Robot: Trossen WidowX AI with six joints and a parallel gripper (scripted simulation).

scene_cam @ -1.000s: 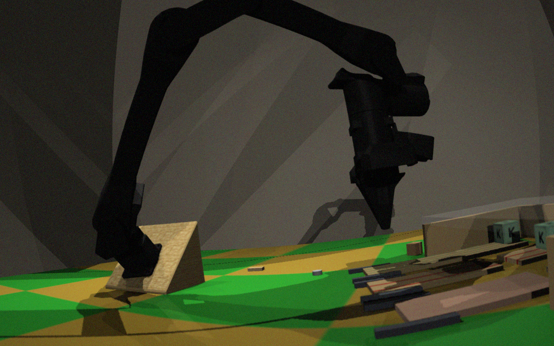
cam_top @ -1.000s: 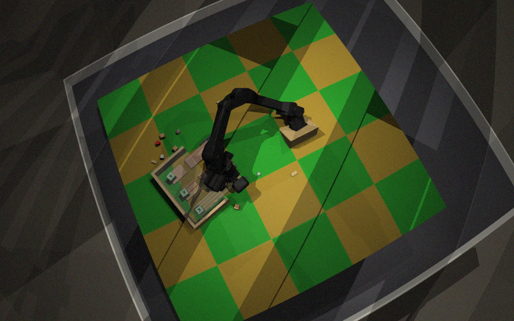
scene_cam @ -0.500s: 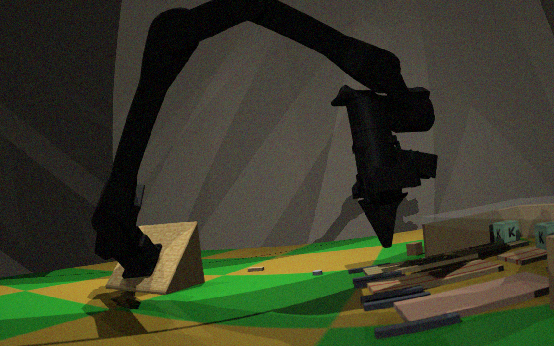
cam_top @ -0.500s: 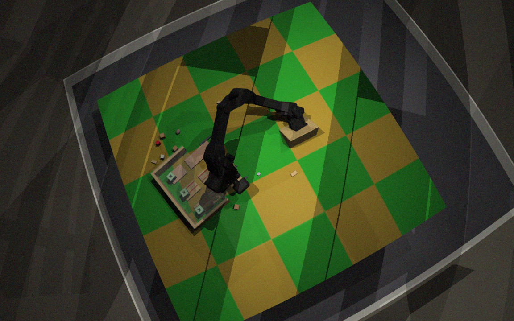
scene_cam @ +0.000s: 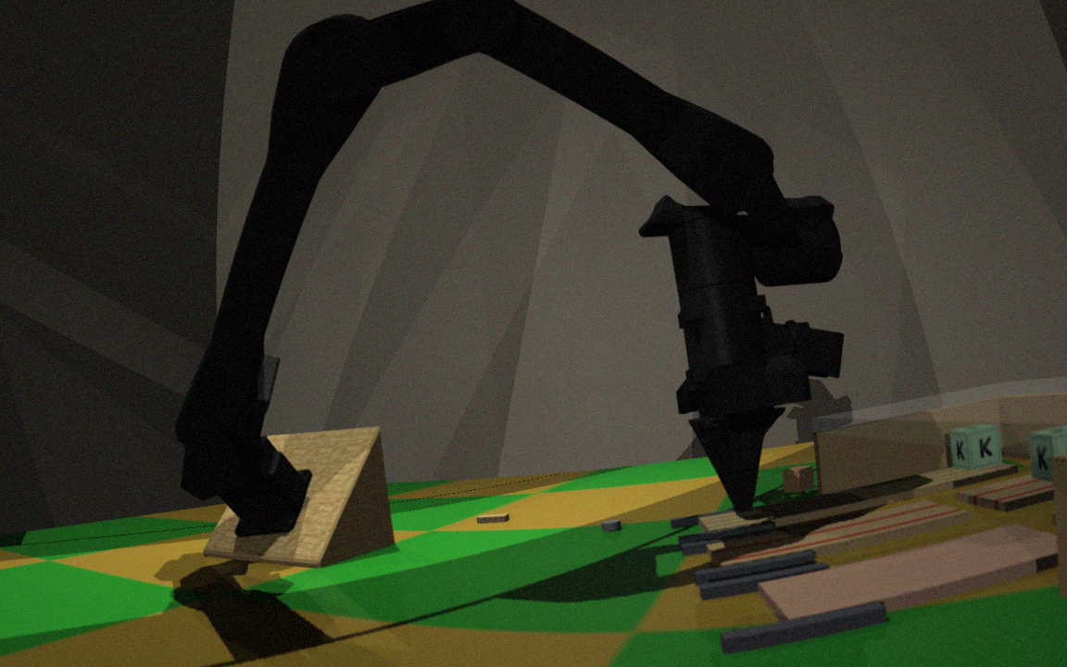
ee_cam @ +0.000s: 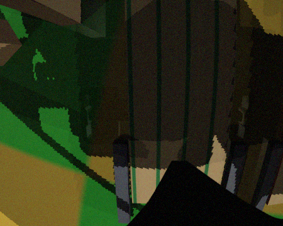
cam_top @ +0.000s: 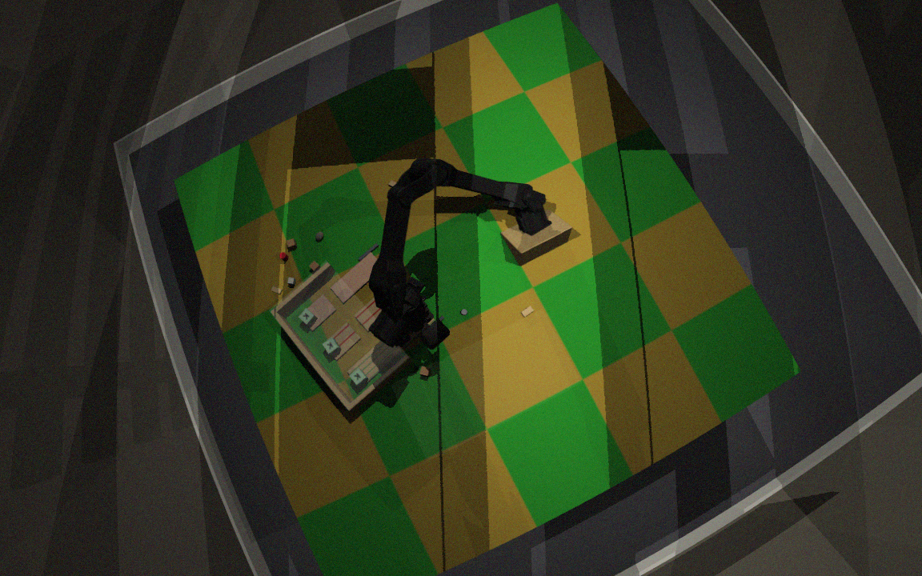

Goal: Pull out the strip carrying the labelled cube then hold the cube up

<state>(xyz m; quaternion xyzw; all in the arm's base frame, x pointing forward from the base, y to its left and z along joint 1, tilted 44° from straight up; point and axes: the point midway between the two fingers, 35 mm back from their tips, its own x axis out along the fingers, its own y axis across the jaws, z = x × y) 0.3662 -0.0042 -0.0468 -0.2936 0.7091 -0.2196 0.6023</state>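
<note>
The grey disc is 100 mm behind my gripper tip, 40 mm to the left of it and 10 mm below it.
</note>
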